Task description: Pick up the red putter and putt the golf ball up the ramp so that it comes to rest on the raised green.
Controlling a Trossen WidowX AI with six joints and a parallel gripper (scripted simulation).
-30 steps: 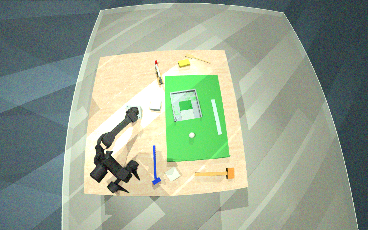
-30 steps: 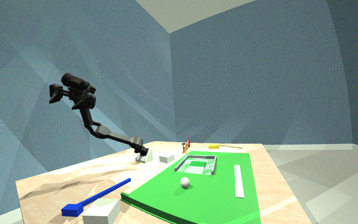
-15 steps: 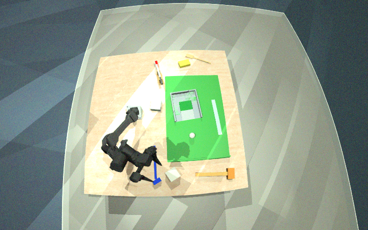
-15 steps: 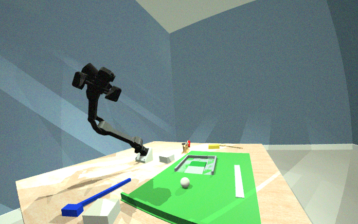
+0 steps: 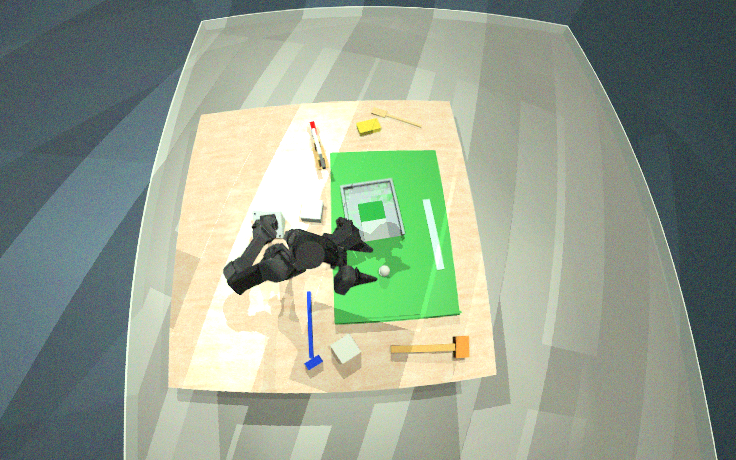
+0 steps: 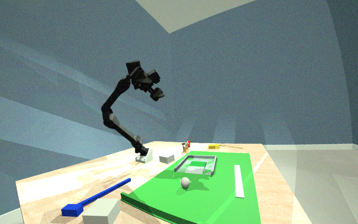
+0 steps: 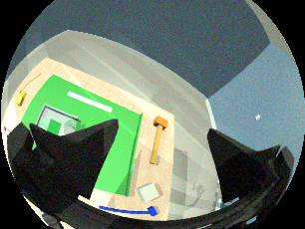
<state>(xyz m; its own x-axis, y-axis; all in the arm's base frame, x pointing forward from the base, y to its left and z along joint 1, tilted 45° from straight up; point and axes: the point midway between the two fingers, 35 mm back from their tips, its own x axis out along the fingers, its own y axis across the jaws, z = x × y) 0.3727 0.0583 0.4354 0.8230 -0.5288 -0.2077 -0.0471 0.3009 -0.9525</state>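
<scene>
Now: gripper tip 62 cm to the right of the red putter, 38 cm above it and 18 cm past it. The rest, counted from my gripper tip: white strip (43 cm below, 28 cm ahead, 20 cm to the left); white golf ball (41 cm below, 6 cm to the left, 6 cm ahead); blue putter (42 cm below, 22 cm behind, 15 cm to the right).
</scene>
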